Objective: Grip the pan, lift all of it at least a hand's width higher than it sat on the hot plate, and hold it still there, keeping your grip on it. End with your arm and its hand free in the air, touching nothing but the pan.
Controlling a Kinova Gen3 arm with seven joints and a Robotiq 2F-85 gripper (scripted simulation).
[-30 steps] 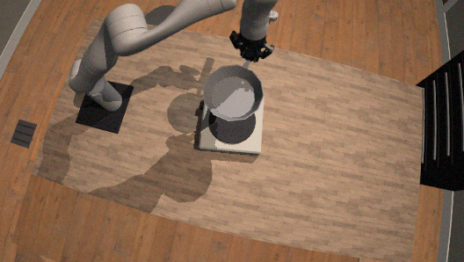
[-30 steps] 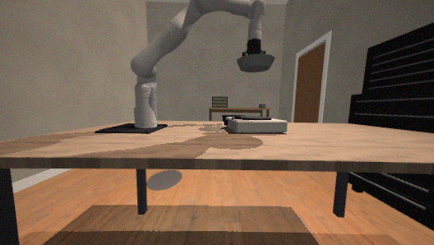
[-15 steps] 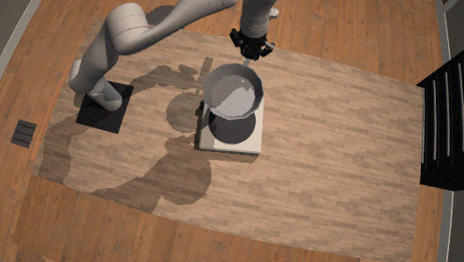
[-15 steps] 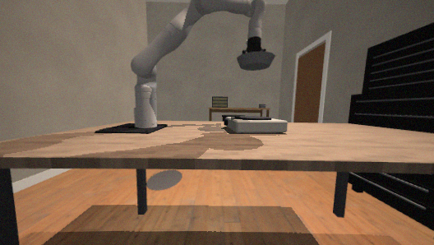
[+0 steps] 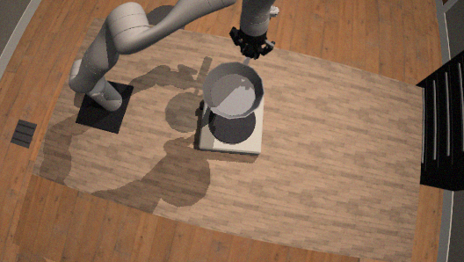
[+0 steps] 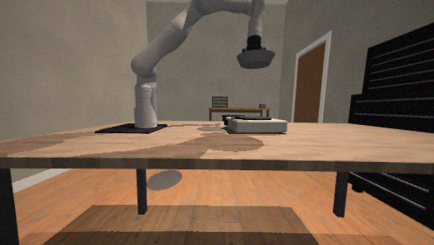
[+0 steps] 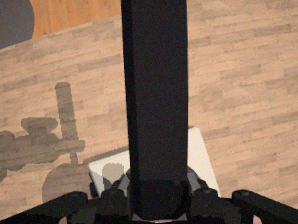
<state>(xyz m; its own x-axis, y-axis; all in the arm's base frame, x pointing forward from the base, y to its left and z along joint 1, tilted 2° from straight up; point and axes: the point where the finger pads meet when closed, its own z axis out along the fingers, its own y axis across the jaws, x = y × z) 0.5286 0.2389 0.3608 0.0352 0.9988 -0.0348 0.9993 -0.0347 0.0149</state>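
Right now the pan is 7 cm to the right of my hand and 2 cm below it. Also, from my hand: hot plate: 2 cm behind, 14 cm to the right, 34 cm below.
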